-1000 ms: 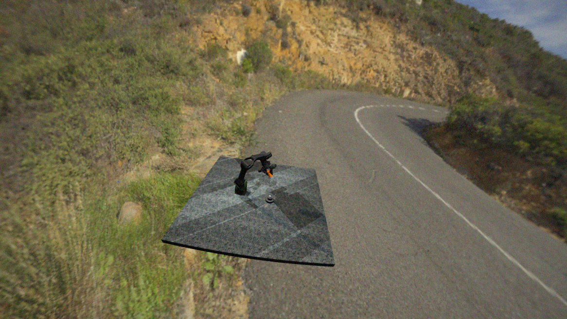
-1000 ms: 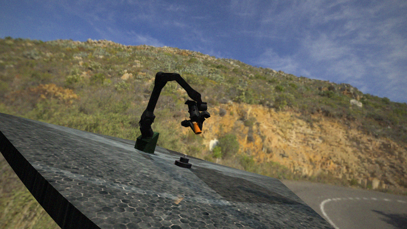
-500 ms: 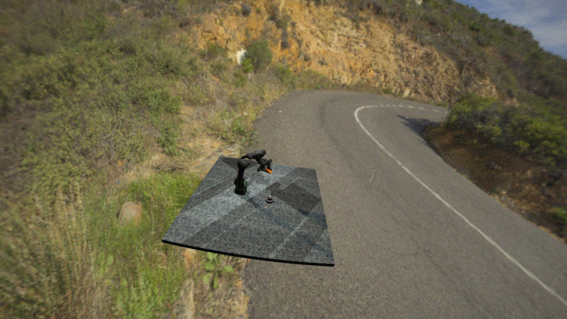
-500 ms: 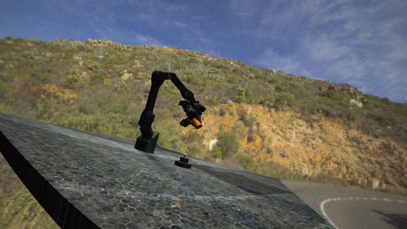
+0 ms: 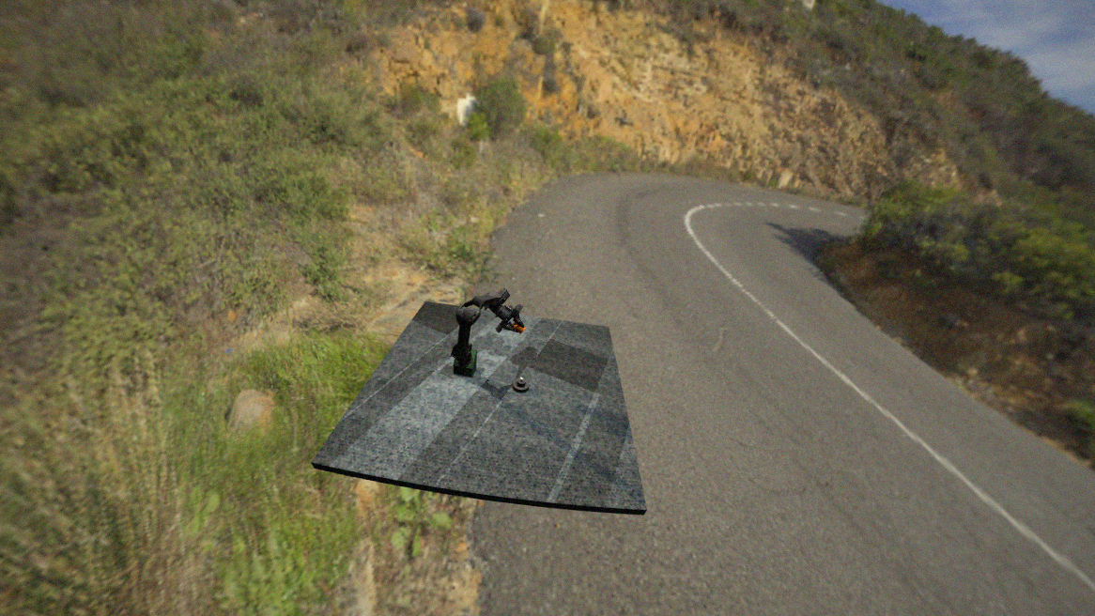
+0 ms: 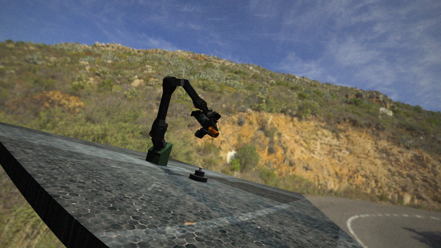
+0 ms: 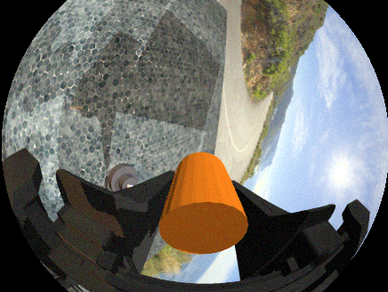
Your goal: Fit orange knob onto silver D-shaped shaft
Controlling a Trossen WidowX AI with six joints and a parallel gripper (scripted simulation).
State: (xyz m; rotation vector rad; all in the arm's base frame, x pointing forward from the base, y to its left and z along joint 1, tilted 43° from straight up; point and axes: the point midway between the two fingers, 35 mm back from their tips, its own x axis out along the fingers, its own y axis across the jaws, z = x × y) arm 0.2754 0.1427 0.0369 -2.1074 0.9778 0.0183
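Right now my gripper tip is 20 mm short of the round pedestal, 160 mm to the left of it and 220 mm above it. Round my gripper tip: orange knob (30 mm behind, 10 mm to the left, 20 mm above).
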